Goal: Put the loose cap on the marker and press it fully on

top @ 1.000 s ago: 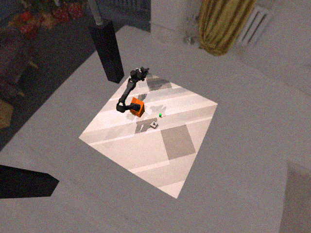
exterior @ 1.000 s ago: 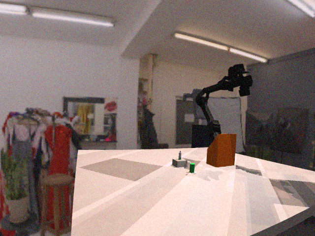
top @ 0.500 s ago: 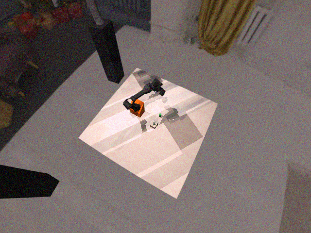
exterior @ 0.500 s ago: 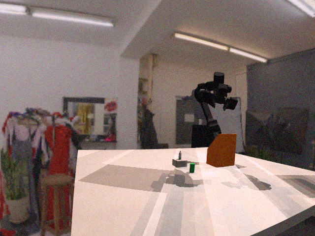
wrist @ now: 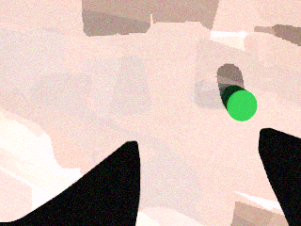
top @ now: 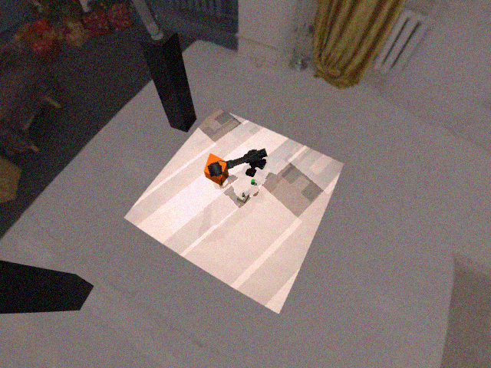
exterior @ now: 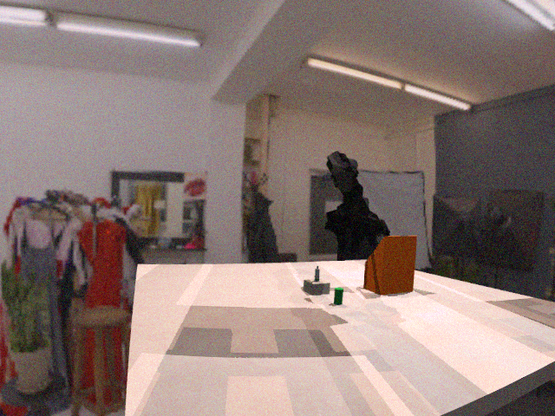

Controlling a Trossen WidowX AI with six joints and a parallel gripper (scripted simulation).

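Right now the green cap is 10 mm behind my gripper tip, 40 mm to the right of it and 140 mm below it. The rest, counted from my gripper tip: grey holder block: 30 mm behind, 180 mm to the right, 140 mm below.
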